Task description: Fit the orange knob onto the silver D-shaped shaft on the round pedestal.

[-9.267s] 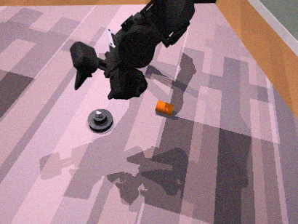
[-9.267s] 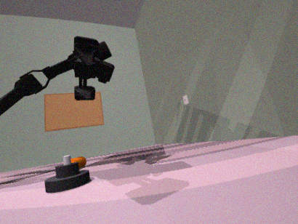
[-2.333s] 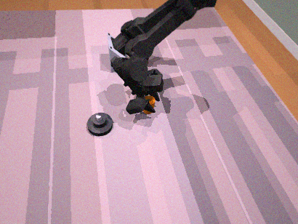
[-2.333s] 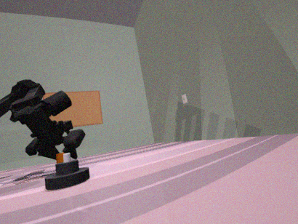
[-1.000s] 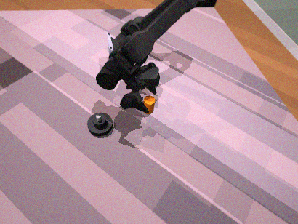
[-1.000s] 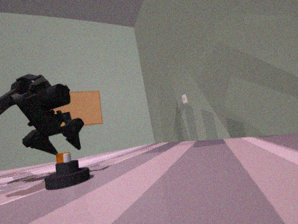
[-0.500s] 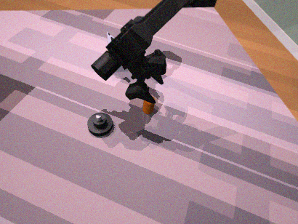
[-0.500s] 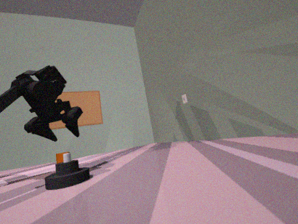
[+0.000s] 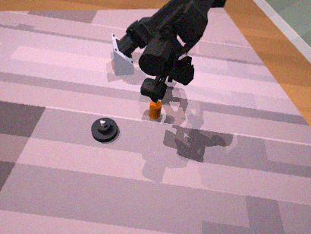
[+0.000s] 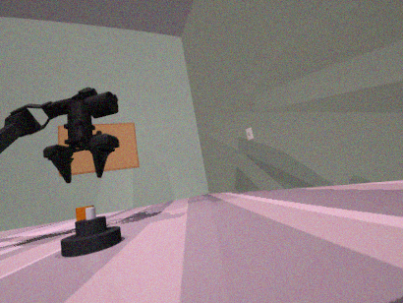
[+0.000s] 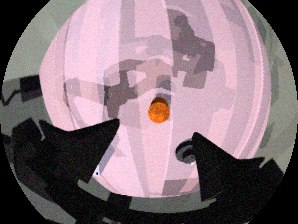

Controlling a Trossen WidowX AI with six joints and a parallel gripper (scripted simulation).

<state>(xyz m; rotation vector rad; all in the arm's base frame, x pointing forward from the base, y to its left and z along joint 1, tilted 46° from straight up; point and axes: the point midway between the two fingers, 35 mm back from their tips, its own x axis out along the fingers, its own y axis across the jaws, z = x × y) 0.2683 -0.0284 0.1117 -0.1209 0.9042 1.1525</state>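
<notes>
My gripper tip is 8 cm above the orange knob. Round my gripper tip: pedestal with silver shaft: 3 cm ahead, 19 cm to the right, 9 cm below.
</notes>
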